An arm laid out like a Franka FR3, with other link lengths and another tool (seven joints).
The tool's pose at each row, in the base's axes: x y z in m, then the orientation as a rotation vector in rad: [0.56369 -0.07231 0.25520 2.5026 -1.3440 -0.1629]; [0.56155 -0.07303 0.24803 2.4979 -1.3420 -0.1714]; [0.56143 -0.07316 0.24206 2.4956 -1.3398 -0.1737]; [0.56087 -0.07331 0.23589 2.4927 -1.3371 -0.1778]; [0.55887 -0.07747 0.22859 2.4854 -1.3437 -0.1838]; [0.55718 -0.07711 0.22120 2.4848 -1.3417 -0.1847]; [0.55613 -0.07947 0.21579 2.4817 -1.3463 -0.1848]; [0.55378 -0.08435 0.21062 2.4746 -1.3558 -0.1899]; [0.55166 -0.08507 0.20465 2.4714 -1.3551 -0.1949]
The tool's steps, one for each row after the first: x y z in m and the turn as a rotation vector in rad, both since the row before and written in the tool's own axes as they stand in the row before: [-0.00088 -0.00014 0.00746 -0.0069 -0.0032 -0.0003]; [-0.00018 -0.00173 0.00572 -0.0034 0.0000 -0.0007]; [-0.00041 -0.00145 0.00601 -0.0046 -0.0008 -0.0009]; [0.00208 0.00138 0.00827 -0.0047 -0.0034 0.0059]; [-0.00148 -0.00127 0.00733 -0.0016 0.0002 -0.0010]; [0.00120 0.00026 0.00587 -0.0006 -0.0005 0.0038]; [0.00260 0.00265 0.00650 -0.0031 -0.0039 0.0076]; [-0.00074 0.00007 0.00633 -0.0042 -0.0019 0.0003]
